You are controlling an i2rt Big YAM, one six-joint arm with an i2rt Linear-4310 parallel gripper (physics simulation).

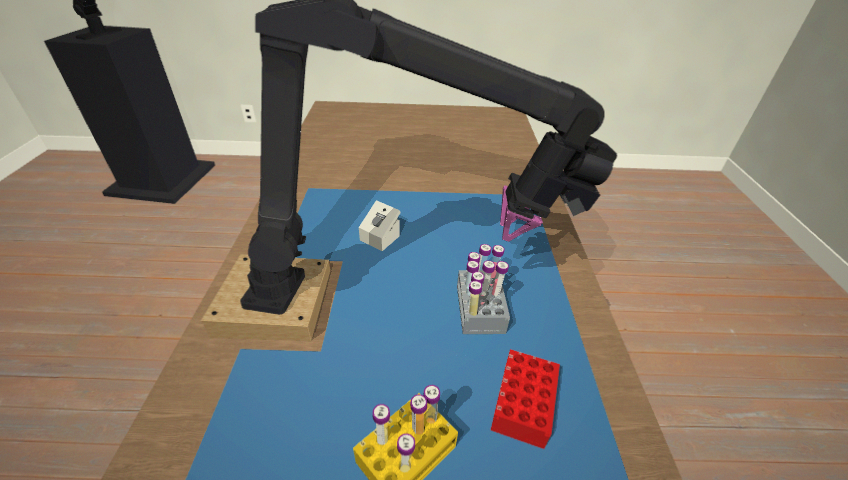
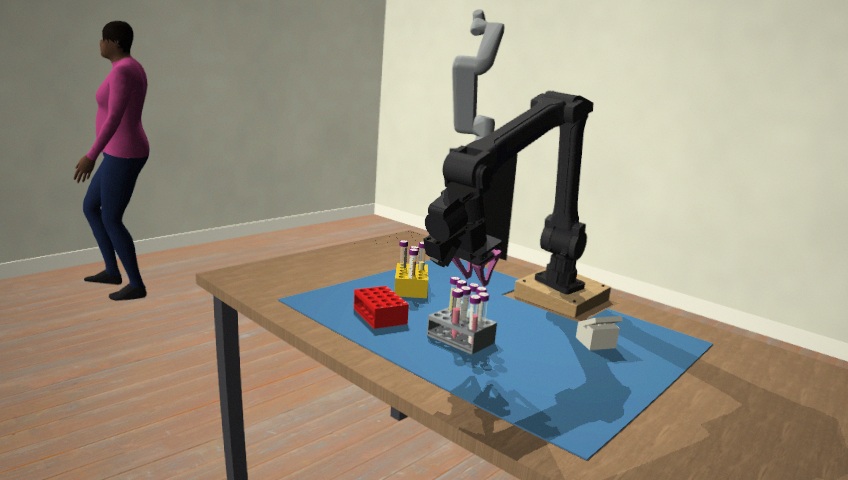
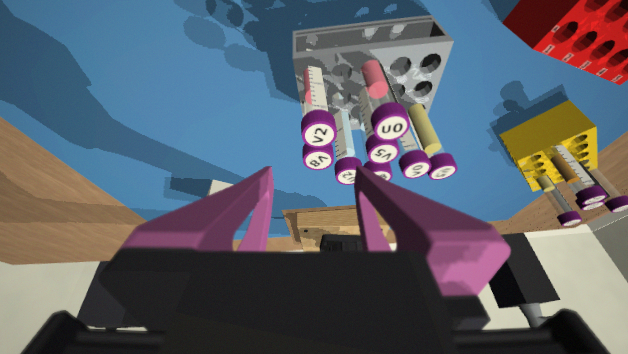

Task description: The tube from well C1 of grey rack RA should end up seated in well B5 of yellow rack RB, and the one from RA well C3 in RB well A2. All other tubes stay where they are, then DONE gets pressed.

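Places are measured from the arm's base along level axes (x ahead, y left, z up), in centimetres.
Where they show: gripper, fingertip midpoint: (image 1: 504, 232) (image 2: 477, 281) (image 3: 313, 175); arm's base, origin of the base link: (image 1: 274, 290) (image 2: 559, 283) (image 3: 345, 242).
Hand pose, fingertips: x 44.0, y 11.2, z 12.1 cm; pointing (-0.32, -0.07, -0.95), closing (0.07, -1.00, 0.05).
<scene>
Each offset is from my fingertips to the top centre of the thing. "spot": to the spot under its first point.
The grey rack @(dy -5.8, dx -2.6, dz -11.1 cm) (image 1: 484, 325) (image 2: 486, 336) (image 3: 416, 53) holds several purple-capped tubes. In its outer row, tube V2 @(spot: dy -1.2, dx -0.6, dz -3.6 cm) (image 1: 498, 250) (image 2: 474, 300) (image 3: 319, 132) stands at the end and tube U0 @(spot: dy -6.2, dx +0.2, dz -3.6 cm) (image 1: 502, 268) (image 2: 457, 293) (image 3: 391, 125) further along; both have pink contents. My gripper (image 1: 523, 230) (image 2: 477, 281) (image 3: 313, 175) is tilted above and beside the grey rack, partly open, with nothing between its pink fingers. The yellow rack @(dy -36.9, dx -12.8, dz -11.1 cm) (image 1: 361, 461) (image 2: 410, 289) (image 3: 547, 125) holds several upright tubes and some empty wells. Its well labels are unreadable. The white box @(dy +13.4, dx -28.0, dz -8.0 cm) (image 1: 380, 231) (image 2: 598, 337) (image 3: 220, 188) has a slanted top.
A red rack @(dy -25.7, dx +5.4, dz -11.1 cm) (image 1: 551, 416) (image 2: 389, 317) (image 3: 530, 25) without tubes stands beside the grey and yellow racks. The arm stands on a wooden base plate (image 1: 232, 303) (image 2: 535, 294) (image 3: 295, 225). A person (image 2: 121, 113) stands on the floor away from the table.
</scene>
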